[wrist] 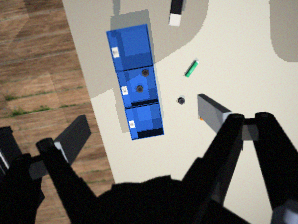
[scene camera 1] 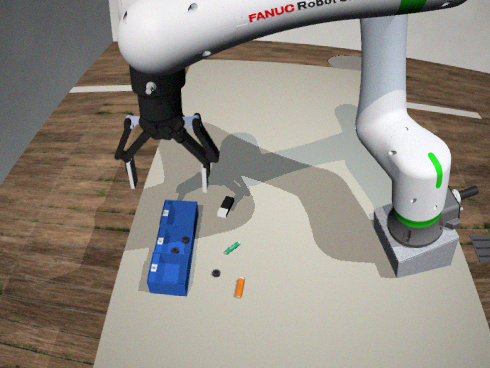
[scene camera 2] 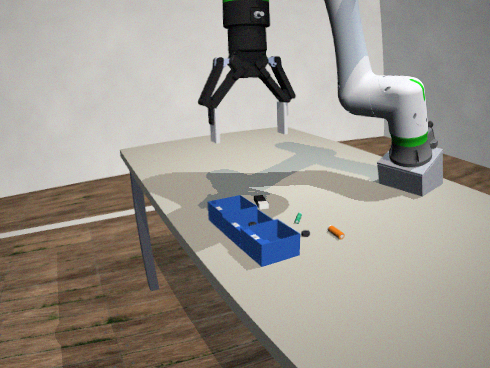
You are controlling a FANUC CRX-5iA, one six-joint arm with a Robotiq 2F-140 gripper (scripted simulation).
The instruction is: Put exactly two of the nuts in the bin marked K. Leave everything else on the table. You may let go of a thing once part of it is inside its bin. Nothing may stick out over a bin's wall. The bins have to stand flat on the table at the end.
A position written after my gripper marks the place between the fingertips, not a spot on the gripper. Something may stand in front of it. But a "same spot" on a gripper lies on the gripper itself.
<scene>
my gripper: wrist 142,114; scene camera 1; scene camera 2
same spot on my gripper: (scene camera 2: pixel 219 63) = (scene camera 1: pixel 125 125)
</scene>
